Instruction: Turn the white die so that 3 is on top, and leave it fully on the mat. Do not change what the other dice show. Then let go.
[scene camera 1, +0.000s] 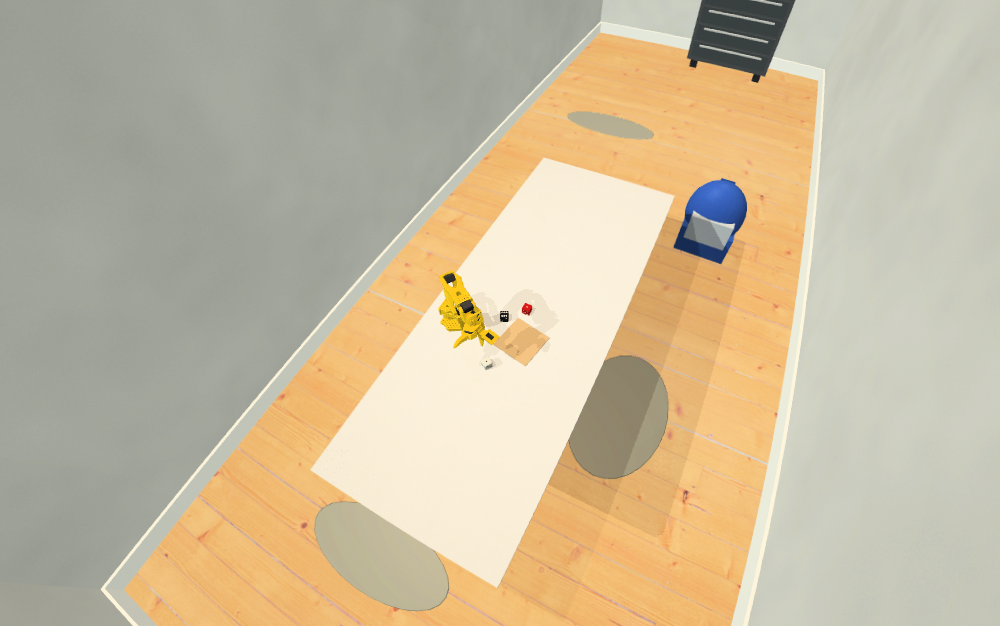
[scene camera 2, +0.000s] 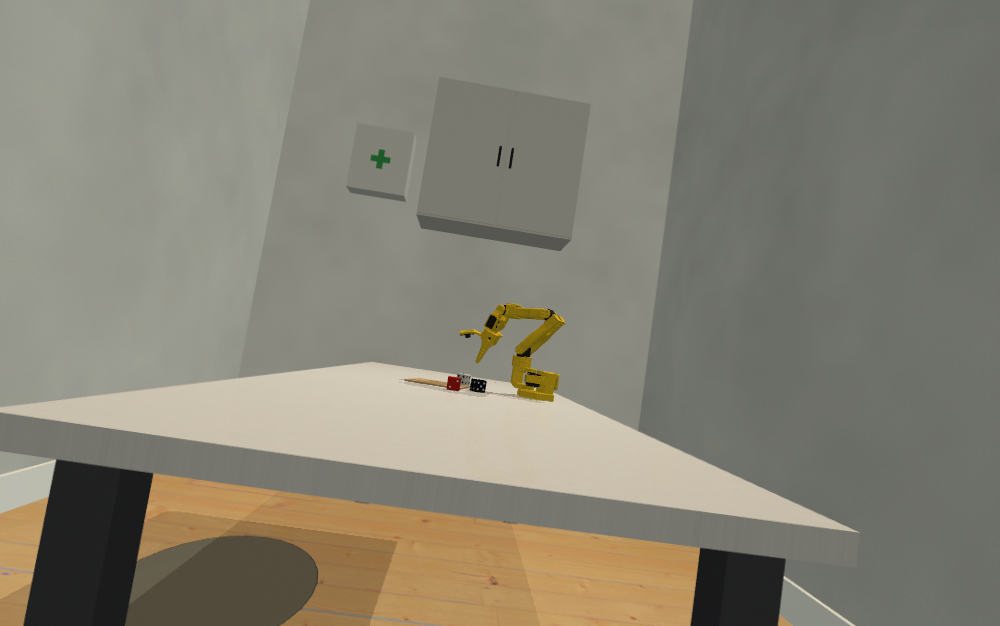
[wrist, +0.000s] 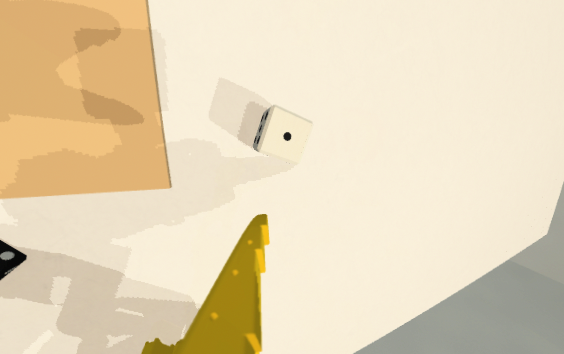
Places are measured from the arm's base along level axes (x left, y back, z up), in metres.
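Pixels of known places: end effector, tool point: (scene camera 1: 481, 345) (scene camera 2: 477, 361) (wrist: 268, 224); arm's base, origin of the base link: (scene camera 1: 461, 321) (scene camera 2: 527, 396).
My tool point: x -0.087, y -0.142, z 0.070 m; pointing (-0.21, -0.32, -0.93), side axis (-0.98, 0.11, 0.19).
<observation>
Ahead of a thing's pixels: the offset from my tool point to its top centre. Level surfaces: height alone.
The white die {dy -0.031, dx -0.027, dz -0.040 m} (scene camera 1: 487, 363) (scene camera 2: 464, 378) (wrist: 285, 134) rests on the table beside the mat, apart from it. In the wrist view its top face shows one pip, and a darker side face with several pips points toward the mat. The tan mat {dy -0.092, dx +0.110, dz -0.066 m} (scene camera 1: 525, 352) (scene camera 2: 424, 381) (wrist: 40, 145) lies flat. My gripper (scene camera 1: 474, 342) (scene camera 2: 470, 347) is fully open and empty, above the table and apart from the white die. In the wrist view one notched jaw (wrist: 242, 290) shows, its tip below the die in the picture; the moving jaw is out of that view.
The black die {dy +0.006, dx +0.169, dz -0.040 m} (scene camera 1: 504, 315) (scene camera 2: 478, 385) (wrist: 9, 257) and the red die {dy -0.054, dx +0.233, dz -0.040 m} (scene camera 1: 526, 309) (scene camera 2: 453, 383) stand on the table {dz -0.070 m} (scene camera 1: 450, 442) (scene camera 2: 332, 420), off the mat. The arm's base stands near the table's long edge. A blue chair (scene camera 1: 715, 206) stands beyond the opposite edge.
</observation>
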